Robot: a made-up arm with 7 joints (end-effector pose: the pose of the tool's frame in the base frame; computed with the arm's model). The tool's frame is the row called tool.
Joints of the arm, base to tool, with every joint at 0 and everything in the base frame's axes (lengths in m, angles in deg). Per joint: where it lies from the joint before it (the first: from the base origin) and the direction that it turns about. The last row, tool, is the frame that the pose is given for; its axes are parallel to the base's.
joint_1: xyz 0.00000 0.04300 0.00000 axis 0 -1 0
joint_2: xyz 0.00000 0.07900 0.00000 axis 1 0 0
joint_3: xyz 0.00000 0.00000 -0.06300 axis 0 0 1
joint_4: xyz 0.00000 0.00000 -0.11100 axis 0 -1 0
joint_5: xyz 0.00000 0.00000 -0.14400 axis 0 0 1
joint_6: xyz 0.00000 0.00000 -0.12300 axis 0 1 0
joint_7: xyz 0.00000 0.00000 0.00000 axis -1 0 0
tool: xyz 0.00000 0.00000 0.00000
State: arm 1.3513 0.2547 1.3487 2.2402 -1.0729 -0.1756 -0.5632
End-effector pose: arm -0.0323 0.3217 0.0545 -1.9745 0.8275 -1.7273
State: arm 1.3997 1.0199 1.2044 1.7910 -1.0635 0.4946 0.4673
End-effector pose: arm -0.1287 0.3479 0.1170 1.7157 -1.4395 1.6115
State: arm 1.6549 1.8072 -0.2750 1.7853 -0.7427 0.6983 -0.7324
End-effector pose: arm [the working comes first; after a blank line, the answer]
Working (the frame after each row of the table, in the pose's form):
after joint_1: 0.0000 0.0430 0.0000 0.0000 -1.6549 0.0000
after joint_2: 0.0000 0.1220 0.0000 1.3333 -1.1425 1.4504
after joint_3: -0.0147 0.1832 -0.0012 1.4283 -0.9175 1.2499
after joint_4: -0.0406 0.2912 -0.0034 2.3987 -1.9357 -0.4211
after joint_5: -0.0078 0.2703 0.1352 -2.9022 0.9220 0.4047
after joint_6: 0.0202 0.2525 0.2537 2.8052 -0.8841 0.5997
after joint_7: 0.0202 0.2525 0.2537 -2.4149 0.5474 -0.7855

0.0202 0.2525 0.2537 -2.4149 0.5474 -0.7855
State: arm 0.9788 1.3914 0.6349 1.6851 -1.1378 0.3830 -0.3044
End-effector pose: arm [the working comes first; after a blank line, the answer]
Working (the frame after each row of the table, in the pose's form):
after joint_1: 0.0000 0.0430 0.0000 0.0000 -0.9788 0.0000
after joint_2: 0.0000 0.1220 0.0000 1.2712 -0.8109 0.6771
after joint_3: 0.0093 0.1840 -0.0063 1.0057 -1.2296 1.1783
after joint_4: 0.0258 0.2932 -0.0173 -2.0271 2.3422 -0.0441
after joint_5: 0.0183 0.2922 0.1265 -2.9903 0.8874 -0.0741
after joint_6: 0.0120 0.2913 0.2493 2.8626 -0.8599 0.6290
after joint_7: 0.0120 0.2913 0.2493 -2.7571 0.7301 -0.7276

0.0120 0.2913 0.2493 -2.7571 0.7301 -0.7276
